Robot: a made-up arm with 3 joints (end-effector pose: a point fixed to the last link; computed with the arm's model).
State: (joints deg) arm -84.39 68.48 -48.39
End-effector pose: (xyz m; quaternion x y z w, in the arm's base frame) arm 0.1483 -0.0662 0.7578 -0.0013 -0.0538 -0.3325 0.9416
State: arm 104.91 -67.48 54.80
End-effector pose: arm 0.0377 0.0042 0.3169 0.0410 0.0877 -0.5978 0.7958
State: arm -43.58 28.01 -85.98
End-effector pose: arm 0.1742 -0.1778 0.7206 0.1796 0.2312 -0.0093 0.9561
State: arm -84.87 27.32 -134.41
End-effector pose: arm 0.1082 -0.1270 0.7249 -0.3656 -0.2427 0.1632 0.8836
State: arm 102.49 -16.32 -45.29
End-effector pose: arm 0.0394 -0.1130 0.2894 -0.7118 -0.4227 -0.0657 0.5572
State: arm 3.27 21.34 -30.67
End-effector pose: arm 0.2769 -0.2814 0.5924 0.6084 0.6993 -0.1157 0.3570
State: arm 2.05 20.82 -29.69
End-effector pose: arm 0.2778 -0.2819 0.5973 0.6082 0.6998 -0.1156 0.3564
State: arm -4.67 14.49 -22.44
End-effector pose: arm 0.2832 -0.2884 0.6235 0.6163 0.7131 -0.0970 0.3198
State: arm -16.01 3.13 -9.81
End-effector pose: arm 0.2884 -0.2921 0.6664 0.6143 0.7456 -0.0602 0.2512
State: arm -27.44 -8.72 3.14
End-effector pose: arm 0.2886 -0.2850 0.7068 0.5878 0.7886 -0.0254 0.1788
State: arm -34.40 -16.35 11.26
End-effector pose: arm 0.2863 -0.2751 0.7291 0.5585 0.8190 -0.0077 0.1312
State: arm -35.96 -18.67 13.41
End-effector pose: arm 0.2859 -0.2725 0.7333 0.5490 0.8279 -0.0015 0.1147
